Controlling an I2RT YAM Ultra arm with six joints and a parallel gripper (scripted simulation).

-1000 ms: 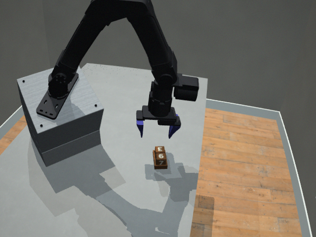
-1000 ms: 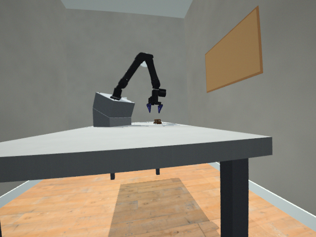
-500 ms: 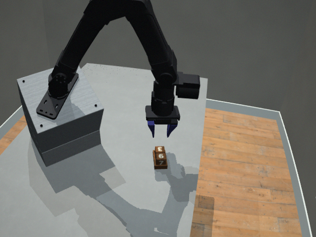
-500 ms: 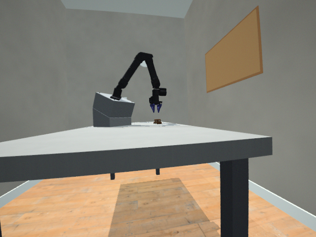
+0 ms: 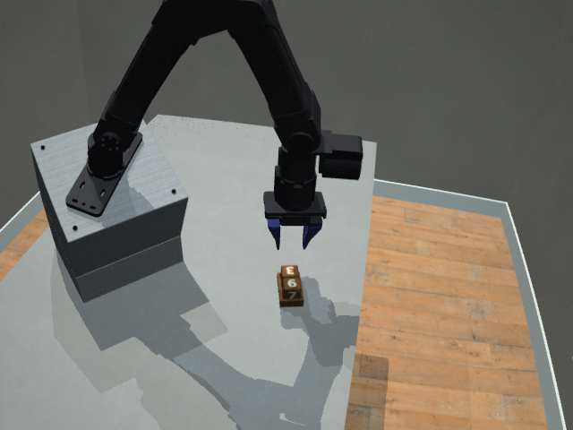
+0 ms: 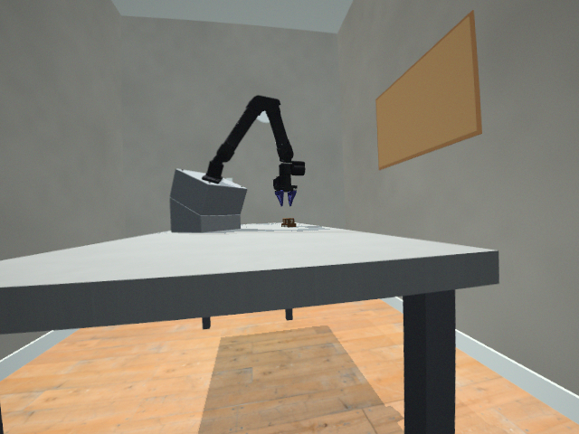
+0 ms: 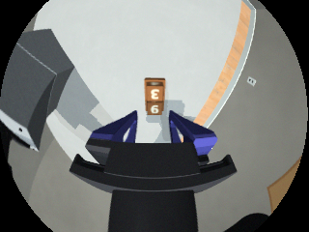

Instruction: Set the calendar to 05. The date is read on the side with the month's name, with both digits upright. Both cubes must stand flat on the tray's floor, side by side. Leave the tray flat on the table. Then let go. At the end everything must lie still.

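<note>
My gripper is now 8 cm above the brown wooden cube. From my hand the other things lie so: brown tray (10 cm below, 1 cm to the right).
</note>
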